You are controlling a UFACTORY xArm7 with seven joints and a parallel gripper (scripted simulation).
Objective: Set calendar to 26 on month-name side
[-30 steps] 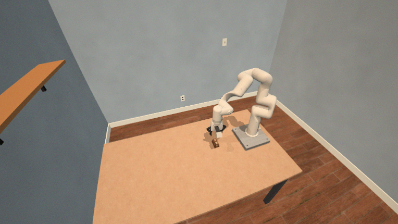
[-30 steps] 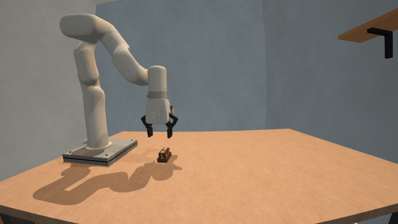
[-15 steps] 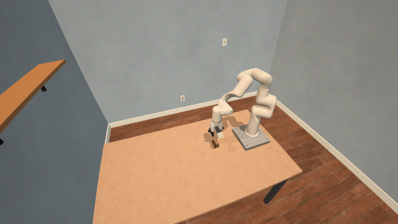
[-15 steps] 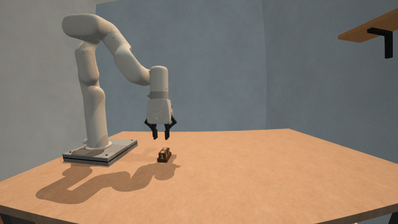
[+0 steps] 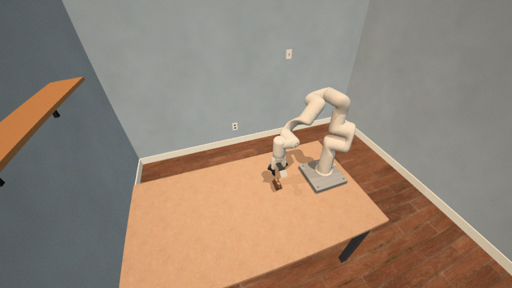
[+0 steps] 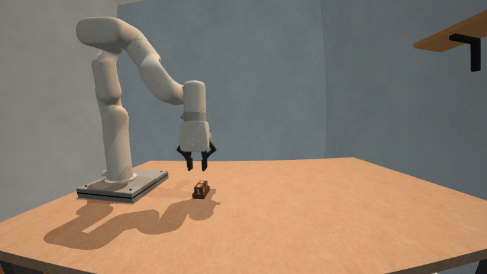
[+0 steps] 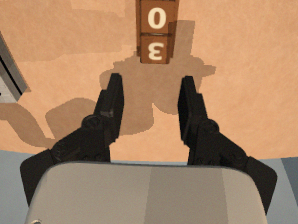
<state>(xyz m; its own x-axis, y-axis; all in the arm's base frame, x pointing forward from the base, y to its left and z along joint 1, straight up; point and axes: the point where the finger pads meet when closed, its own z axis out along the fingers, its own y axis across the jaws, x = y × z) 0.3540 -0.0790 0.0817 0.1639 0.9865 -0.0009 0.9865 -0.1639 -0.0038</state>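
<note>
The brown cube lies 1 cm ahead of my hand, 3 cm to the left of it and 9 cm below it. From my hand the other things lie so: brown tray (2 cm to the left, 11 cm below).
</note>
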